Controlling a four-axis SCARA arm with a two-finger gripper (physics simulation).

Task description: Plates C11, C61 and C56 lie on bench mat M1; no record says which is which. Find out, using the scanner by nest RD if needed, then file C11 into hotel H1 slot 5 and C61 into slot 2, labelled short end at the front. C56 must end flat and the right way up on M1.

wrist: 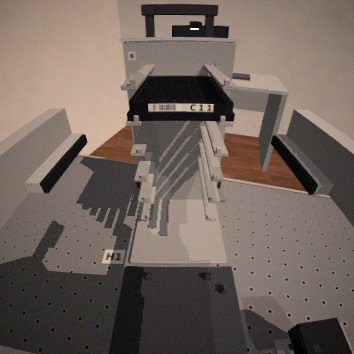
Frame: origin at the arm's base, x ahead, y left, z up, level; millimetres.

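Seen in the pictures: gripper, fingertip midpoint: (178, 123).
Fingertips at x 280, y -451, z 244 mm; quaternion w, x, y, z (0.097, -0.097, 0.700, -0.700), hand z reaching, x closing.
Offsets run from my fingertips to a thing's middle. "pt": to the spot under its first point.
Plate C11 @(31 mm ahead, 112 mm right, 11 mm down) (180, 107), black, lies level in hotel H1 @(pt 47 mm ahead, 174 mm right, 18 mm up) (180, 57), on the second pair of rails from the top, just below the pair by the number 6. Its labelled short end faces the front, with C11 reading upright. The lower rail pairs under it hold no plate. My gripper (178, 123) is open and empty. Its two black-padded fingers stand wide apart, left and right in the view, clear of the hotel and the plate. Plates C61 and C56 do not show; I cannot make out mat M1 or the scanner.
A dark grey slab @(19 mm back, 65 mm left, 176 mm down) (185, 310) lies in front of the hotel's base, beside the H1 tag @(110 mm ahead, 31 mm right, 232 mm down) (113, 256). A black box @(pt 138 mm back, 36 mm left, 151 mm down) (322, 337) stands at the lower right. A pale side table (262, 84) stands behind at the right. A dark frame @(pt 50 mm ahead, 183 mm right, 72 mm up) (180, 10) rises behind the hotel.
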